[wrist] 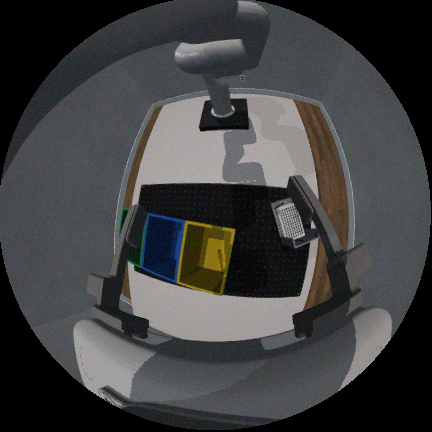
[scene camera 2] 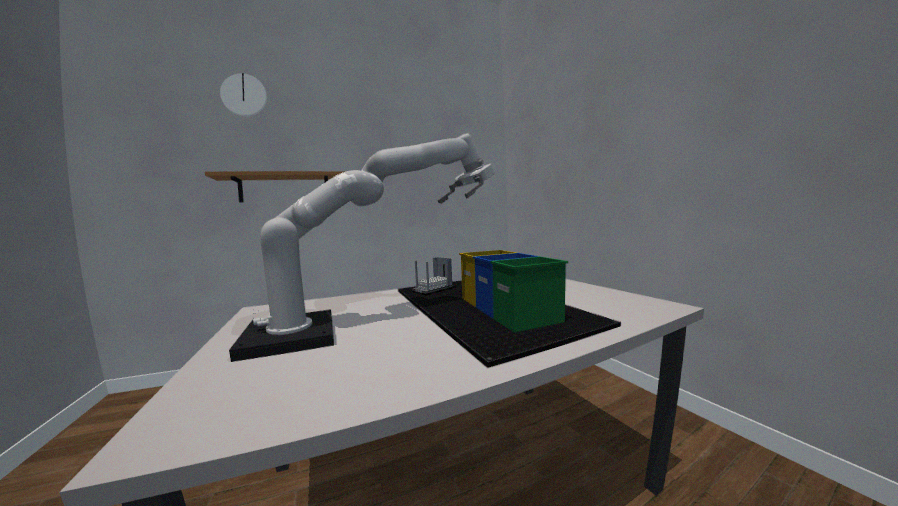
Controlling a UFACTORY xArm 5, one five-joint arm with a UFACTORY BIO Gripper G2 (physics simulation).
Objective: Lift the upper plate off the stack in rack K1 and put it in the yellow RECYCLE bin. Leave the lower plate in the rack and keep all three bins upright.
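Frame: origin at the arm's base, x left, y ahead, z down, level; centimetres.
Seen in the pictures: hand at its tool point: (wrist: 211,212) (scene camera 2: 455,196); arm's base at its link origin: (wrist: 222,110) (scene camera 2: 289,326).
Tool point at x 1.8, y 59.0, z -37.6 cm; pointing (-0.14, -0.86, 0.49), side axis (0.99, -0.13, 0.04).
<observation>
Pixels of each thing's middle, then the offset from my tool point to it. Level surfaces: height alone.
- rack at the middle of its body: (wrist: 292,218) (scene camera 2: 431,275) dx +20.8, dy -1.4, dz +32.6 cm
- yellow bin at the middle of its body: (wrist: 210,253) (scene camera 2: 488,276) dx -6.8, dy +8.9, dz +30.5 cm
- blue bin at the middle of its body: (scene camera 2: 505,283) (wrist: 174,244) dx -19.6, dy +6.5, dz +30.5 cm
- green bin at the middle of its body: (scene camera 2: 528,291) (wrist: 145,235) dx -32.5, dy +4.1, dz +30.5 cm
- black mat at its surface level: dz +39.5 cm
- pale table at its surface level: dz +40.8 cm
My gripper (scene camera 2: 456,198) (wrist: 215,211) is open and empty, high above the mat and the bins, tilted. White gridded plates (scene camera 2: 432,283) (wrist: 290,220) lie in the rack (scene camera 2: 443,270) (wrist: 302,242) at the far end of the mat; in the wrist view the right finger partly covers the rack. The border between upper and lower plate cannot be made out. The yellow bin (scene camera 2: 468,292) (wrist: 192,250) stands upright, nearest the rack. The blue bin (scene camera 2: 483,298) (wrist: 161,242) and green bin (scene camera 2: 537,295) (wrist: 135,256) stand upright beside it; the left finger partly hides the green one.
The black mat (scene camera 2: 477,336) (wrist: 200,201) lies on the pale table (scene camera 2: 377,377) (wrist: 185,155). The arm stands on a black base plate (scene camera 2: 282,343) (wrist: 240,121) across the table from the bins. A wooden shelf (scene camera 2: 276,175) is on the wall behind the arm.
</observation>
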